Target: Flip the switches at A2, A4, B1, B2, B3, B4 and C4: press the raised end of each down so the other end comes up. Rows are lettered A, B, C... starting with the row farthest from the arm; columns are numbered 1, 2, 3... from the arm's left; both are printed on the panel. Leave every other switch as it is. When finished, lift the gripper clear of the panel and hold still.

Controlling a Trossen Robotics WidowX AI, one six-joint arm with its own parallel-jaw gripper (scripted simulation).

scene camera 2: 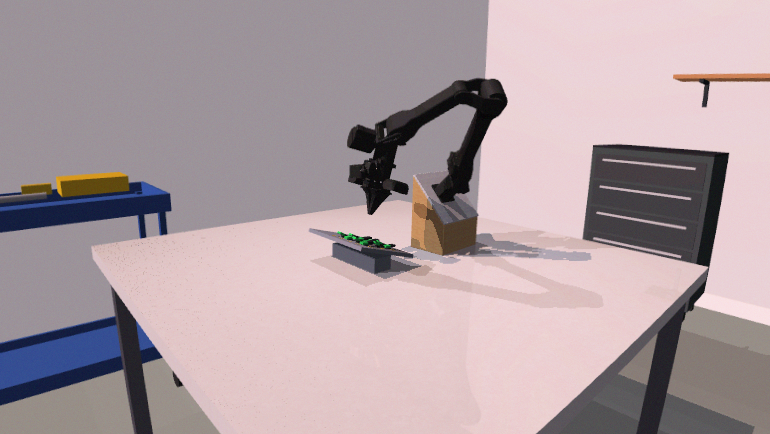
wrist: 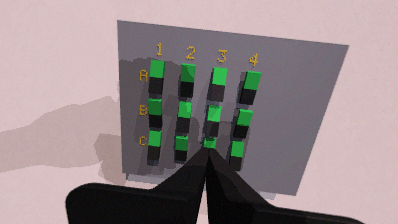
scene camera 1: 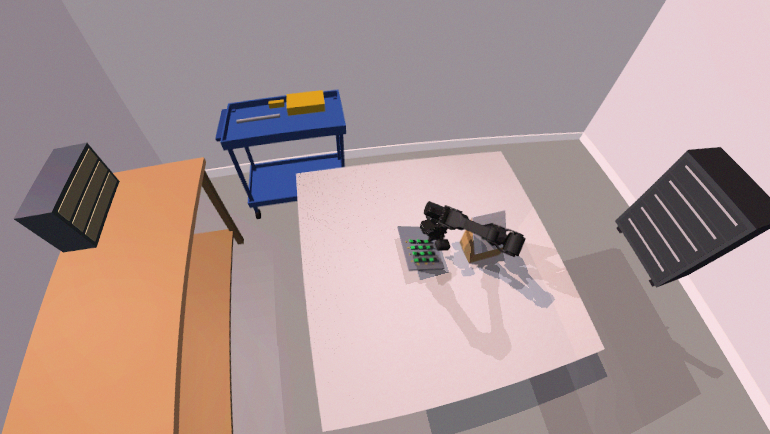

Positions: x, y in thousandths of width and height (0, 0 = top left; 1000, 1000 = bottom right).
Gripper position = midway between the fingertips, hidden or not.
Note:
The gripper (scene camera 2: 480, 494) is shut and holds nothing.
The gripper shows as well in the wrist view (wrist: 521, 685).

